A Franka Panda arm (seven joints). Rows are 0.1 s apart.
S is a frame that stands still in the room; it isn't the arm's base.
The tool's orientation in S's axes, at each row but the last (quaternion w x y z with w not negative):
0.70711 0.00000 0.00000 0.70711
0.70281 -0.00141 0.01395 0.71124
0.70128 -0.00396 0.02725 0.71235
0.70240 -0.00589 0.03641 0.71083
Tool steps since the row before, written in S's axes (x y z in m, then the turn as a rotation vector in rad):
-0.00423 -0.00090 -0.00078 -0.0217 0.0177 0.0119
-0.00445 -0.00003 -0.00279 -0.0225 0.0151 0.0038
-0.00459 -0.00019 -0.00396 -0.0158 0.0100 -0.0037
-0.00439 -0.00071 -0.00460 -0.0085 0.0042 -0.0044
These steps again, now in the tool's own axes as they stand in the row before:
-0.00090 0.00423 -0.00078 0.0177 0.0217 0.0119
0.00008 0.00440 -0.00287 0.0153 0.0224 0.0037
0.00006 0.00446 -0.00411 0.0104 0.0155 -0.0038
-0.00038 0.00419 -0.00482 0.0046 0.0083 -0.0045

